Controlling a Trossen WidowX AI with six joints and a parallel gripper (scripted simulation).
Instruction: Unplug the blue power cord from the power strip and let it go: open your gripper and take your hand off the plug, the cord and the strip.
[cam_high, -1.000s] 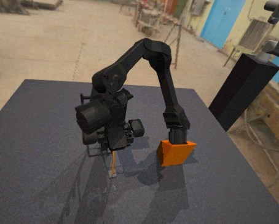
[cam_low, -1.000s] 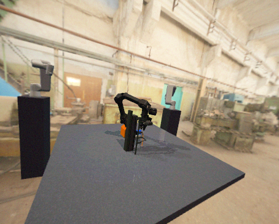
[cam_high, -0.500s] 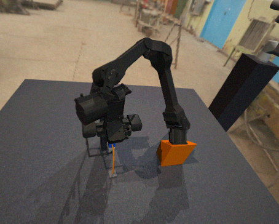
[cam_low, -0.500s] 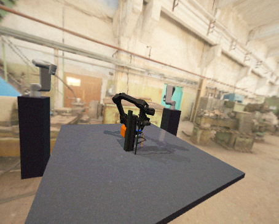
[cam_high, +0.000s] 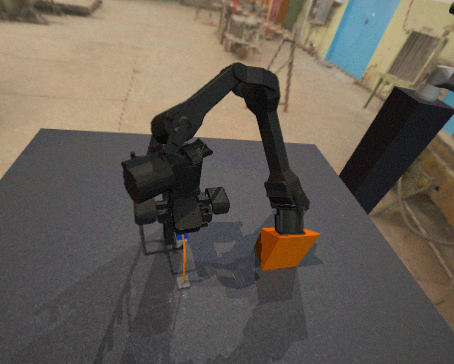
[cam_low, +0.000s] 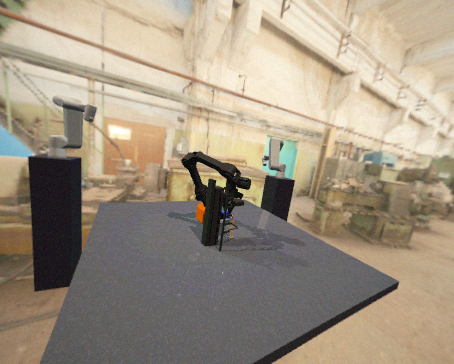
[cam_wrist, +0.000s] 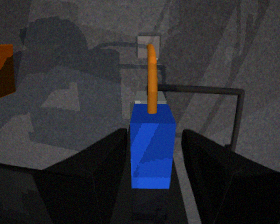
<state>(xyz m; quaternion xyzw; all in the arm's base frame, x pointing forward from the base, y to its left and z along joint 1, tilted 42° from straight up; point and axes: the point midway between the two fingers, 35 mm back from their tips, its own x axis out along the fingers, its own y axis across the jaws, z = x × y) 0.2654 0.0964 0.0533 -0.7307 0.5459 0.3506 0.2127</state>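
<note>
The blue plug is 3 cm to the right of my gripper tip and 1 cm ahead of it.
</note>
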